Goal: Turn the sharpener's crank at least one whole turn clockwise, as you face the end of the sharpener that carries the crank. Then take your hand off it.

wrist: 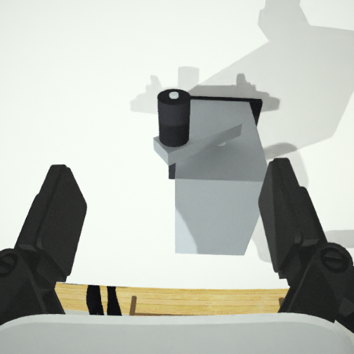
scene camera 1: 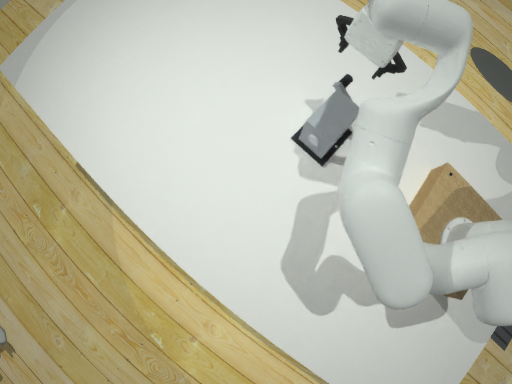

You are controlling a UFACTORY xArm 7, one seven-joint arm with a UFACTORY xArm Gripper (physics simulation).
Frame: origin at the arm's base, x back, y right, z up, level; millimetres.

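Seen in the pictures: gripper, fingertip midpoint: (scene camera 1: 359, 61).
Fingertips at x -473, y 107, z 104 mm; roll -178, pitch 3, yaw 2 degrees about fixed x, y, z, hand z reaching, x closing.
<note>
Pixels of each thing's top centre, then the offset from my fingertips to it. "spot": a spot on its surface instead. Level surfaces: height alone.
- grey sharpener, surface spot: (scene camera 1: 330, 117) spot: dz -58, dx +30, dy -129 mm
- black knob, middle of its top: (scene camera 1: 346, 79) dz -66, dx -3, dy -16 mm
- white table top, its level: dz -186 mm
The grey sharpener (scene camera 1: 330, 117) (wrist: 215, 215) stands on its black base (scene camera 1: 322, 161) (wrist: 256, 107) on the white table. Its grey crank arm (wrist: 200, 144) runs across the end face to the black knob (scene camera 1: 346, 80) (wrist: 174, 120), which is at the left of that end in the wrist view. My gripper (scene camera 1: 358, 63) (wrist: 169, 182) is wide open and empty, a short way off the crank end. In the wrist view the knob shows between the two spread fingers, beyond their tips, and neither finger touches it. Part of the sharpener's side is close behind the arm in the scene view.
The white table top (scene camera 1: 150, 125) has a curved edge towards the wooden floor (scene camera 1: 75, 240). A brown block (scene camera 1: 467, 200) is under the arm's base at the right. A dark disc (scene camera 1: 492, 74) lies at the upper right. My arm passes close beside the sharpener.
</note>
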